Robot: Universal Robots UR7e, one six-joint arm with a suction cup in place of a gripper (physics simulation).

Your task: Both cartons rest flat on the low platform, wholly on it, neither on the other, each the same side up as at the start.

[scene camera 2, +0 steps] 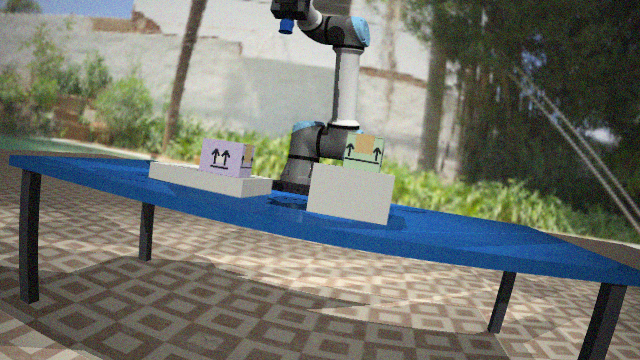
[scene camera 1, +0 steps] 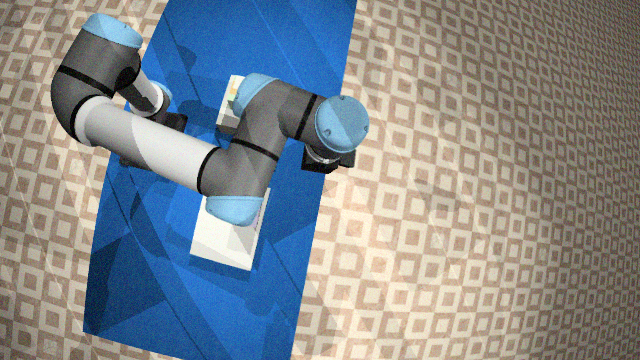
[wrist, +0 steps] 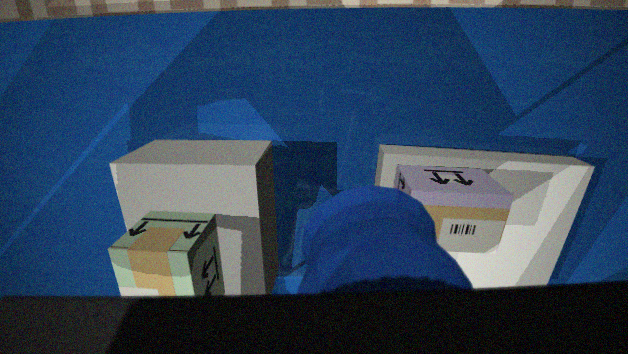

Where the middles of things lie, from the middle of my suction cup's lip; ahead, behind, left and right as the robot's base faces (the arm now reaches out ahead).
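I see the tall block [scene camera 2: 338,191] a fair way behind my suction cup, a fair way to the left of it and far below it. As for the low platform [scene camera 1: 216,240], it is 230 mm behind my suction cup, 210 mm to the right of it and 410 mm below it.
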